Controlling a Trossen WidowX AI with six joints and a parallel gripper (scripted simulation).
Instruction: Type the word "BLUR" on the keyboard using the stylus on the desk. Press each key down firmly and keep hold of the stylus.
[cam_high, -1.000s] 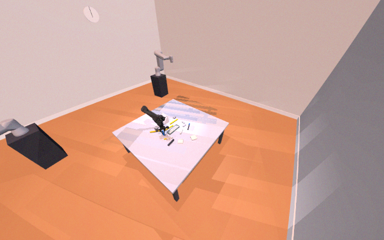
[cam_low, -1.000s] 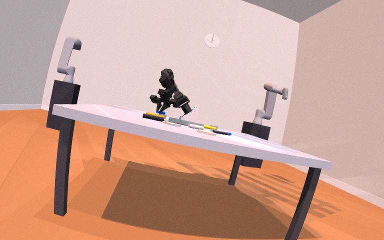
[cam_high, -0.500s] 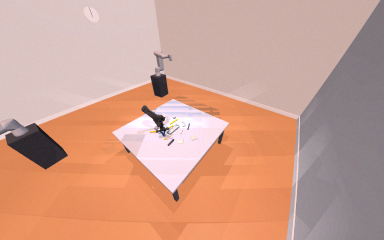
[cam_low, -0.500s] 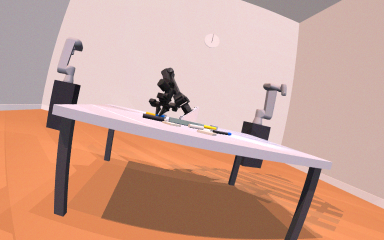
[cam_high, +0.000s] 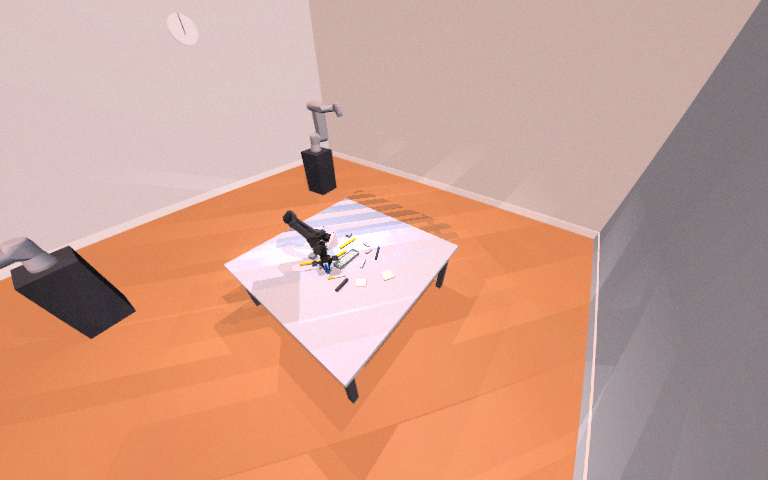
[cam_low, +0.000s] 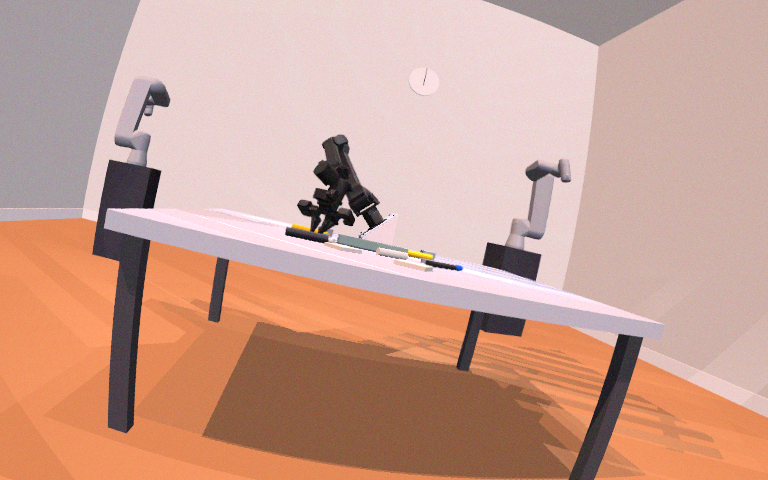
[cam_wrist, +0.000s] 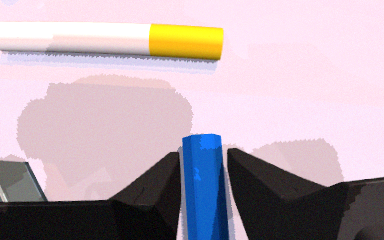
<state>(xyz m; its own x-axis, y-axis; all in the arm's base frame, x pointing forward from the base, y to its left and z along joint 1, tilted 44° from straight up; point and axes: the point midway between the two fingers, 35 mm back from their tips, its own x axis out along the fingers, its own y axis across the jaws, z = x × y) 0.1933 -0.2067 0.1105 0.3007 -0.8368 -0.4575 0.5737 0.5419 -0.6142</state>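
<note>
Right now the blue stylus is 6 cm behind my gripper tip and 4 cm to the left of it.
</note>
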